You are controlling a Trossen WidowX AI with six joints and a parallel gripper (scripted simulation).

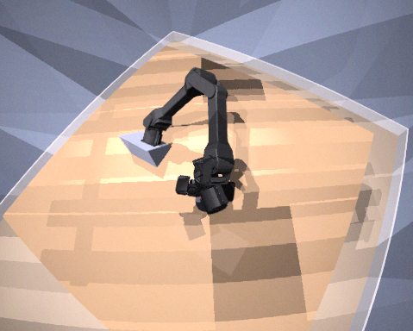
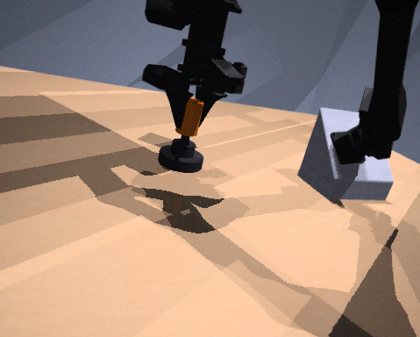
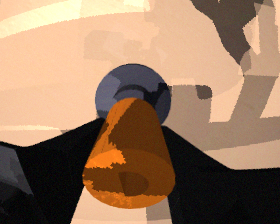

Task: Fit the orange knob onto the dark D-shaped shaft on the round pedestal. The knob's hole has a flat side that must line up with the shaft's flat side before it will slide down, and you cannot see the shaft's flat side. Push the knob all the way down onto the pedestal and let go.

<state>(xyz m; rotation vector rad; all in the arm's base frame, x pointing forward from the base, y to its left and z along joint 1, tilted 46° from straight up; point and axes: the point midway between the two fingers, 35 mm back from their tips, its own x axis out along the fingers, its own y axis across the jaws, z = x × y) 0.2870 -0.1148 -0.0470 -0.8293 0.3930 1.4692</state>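
My gripper tip is now 2 cm below the orange knob. From my gripper tip the other things lie so: dark pedestal: 4 cm below.
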